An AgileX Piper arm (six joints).
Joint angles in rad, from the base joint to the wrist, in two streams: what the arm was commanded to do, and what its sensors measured. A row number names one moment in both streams.
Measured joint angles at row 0:
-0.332, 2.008, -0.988, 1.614, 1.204, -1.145
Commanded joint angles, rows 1 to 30:
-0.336, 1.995, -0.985, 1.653, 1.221, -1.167
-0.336, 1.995, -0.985, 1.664, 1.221, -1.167
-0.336, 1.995, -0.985, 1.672, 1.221, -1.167
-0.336, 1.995, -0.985, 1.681, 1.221, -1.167
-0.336, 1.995, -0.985, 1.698, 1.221, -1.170
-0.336, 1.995, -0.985, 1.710, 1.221, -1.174
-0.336, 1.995, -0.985, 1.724, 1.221, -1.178
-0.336, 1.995, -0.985, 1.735, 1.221, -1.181
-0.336, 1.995, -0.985, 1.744, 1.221, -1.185
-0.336, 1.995, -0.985, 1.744, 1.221, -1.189
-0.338, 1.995, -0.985, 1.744, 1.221, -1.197
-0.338, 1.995, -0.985, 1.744, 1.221, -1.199
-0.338, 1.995, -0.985, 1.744, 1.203, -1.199
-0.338, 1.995, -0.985, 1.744, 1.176, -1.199
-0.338, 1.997, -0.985, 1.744, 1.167, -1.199
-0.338, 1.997, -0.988, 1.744, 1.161, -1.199
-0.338, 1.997, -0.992, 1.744, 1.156, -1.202
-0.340, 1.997, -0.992, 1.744, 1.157, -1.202
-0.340, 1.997, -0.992, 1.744, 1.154, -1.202
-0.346, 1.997, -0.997, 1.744, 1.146, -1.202
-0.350, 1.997, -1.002, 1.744, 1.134, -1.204
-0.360, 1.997, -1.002, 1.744, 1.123, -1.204
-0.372, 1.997, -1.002, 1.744, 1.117, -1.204
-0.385, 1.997, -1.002, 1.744, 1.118, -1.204
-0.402, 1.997, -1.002, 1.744, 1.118, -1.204
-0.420, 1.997, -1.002, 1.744, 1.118, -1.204
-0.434, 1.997, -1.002, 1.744, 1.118, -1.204
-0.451, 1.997, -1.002, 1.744, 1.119, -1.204
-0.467, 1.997, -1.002, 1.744, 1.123, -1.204
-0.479, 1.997, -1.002, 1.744, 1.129, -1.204
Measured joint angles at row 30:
-0.435, 2.007, -0.998, 1.753, 1.136, -1.182
